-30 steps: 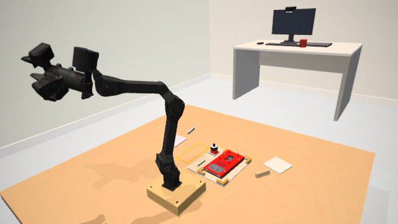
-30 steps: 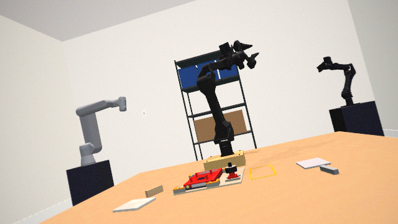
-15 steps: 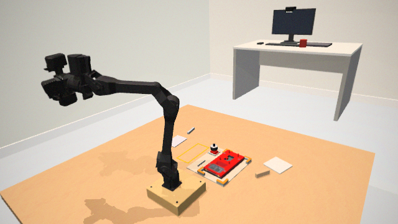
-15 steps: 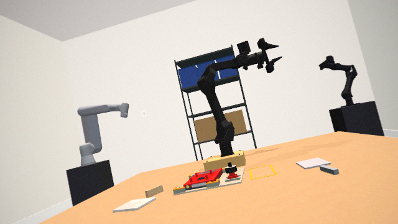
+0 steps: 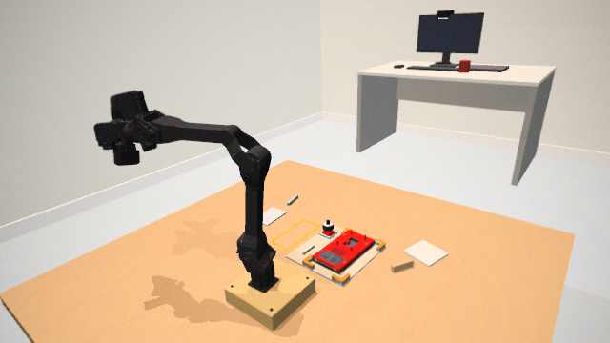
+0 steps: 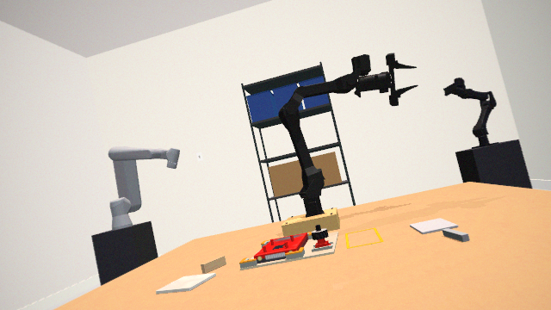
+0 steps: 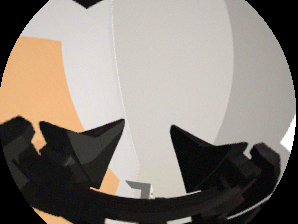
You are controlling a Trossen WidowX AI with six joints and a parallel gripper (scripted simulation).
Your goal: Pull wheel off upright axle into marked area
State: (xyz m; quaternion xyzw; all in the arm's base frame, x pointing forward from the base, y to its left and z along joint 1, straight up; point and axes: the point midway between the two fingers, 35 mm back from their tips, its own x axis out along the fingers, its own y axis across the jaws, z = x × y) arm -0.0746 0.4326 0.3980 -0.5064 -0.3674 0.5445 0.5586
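The black wheel is 430 mm ahead of my gripper tip, 450 mm to the right of it and 400 mm below it. Round my gripper tip: small block 390 mm ahead, 750 mm to the right, 430 mm below; upright axle 430 mm ahead, 460 mm to the right, 410 mm below; white plate 500 mm ahead, 780 mm to the right, 440 mm below.
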